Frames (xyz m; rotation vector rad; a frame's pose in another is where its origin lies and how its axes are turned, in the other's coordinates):
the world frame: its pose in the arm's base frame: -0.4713 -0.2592 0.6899 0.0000 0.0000 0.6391
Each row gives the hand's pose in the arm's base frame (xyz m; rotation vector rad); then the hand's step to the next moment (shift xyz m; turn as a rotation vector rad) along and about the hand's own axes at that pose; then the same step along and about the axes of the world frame.
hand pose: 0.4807 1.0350 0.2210 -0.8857 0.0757 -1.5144
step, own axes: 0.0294 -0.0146 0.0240 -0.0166 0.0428 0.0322
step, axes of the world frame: -0.0034 -0.0127 0.0385 0.0538 -0.0135 -0.0085
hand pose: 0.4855 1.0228 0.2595 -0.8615 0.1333 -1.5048
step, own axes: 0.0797 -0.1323 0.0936 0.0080 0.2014 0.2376
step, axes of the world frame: -0.0420 0.0165 0.1749 0.2760 -0.1327 0.0573
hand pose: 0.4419 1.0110 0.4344 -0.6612 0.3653 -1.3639
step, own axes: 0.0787 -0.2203 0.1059 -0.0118 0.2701 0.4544
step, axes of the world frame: -0.1146 0.0009 0.2298 0.4632 -0.1824 0.1782
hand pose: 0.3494 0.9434 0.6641 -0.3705 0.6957 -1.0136
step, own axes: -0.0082 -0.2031 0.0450 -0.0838 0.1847 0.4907
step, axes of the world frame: -0.1391 -0.0143 0.1543 0.4306 -0.1340 0.2802
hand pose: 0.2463 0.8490 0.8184 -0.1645 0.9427 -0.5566
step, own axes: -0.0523 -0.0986 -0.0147 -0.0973 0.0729 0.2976
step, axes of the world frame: -0.0916 -0.0004 0.0655 0.2267 -0.0669 0.2178
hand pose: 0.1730 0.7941 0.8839 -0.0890 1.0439 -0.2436
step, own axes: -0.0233 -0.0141 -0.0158 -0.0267 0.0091 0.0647
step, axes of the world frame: -0.0261 0.0102 0.0144 0.0432 -0.0165 0.0533
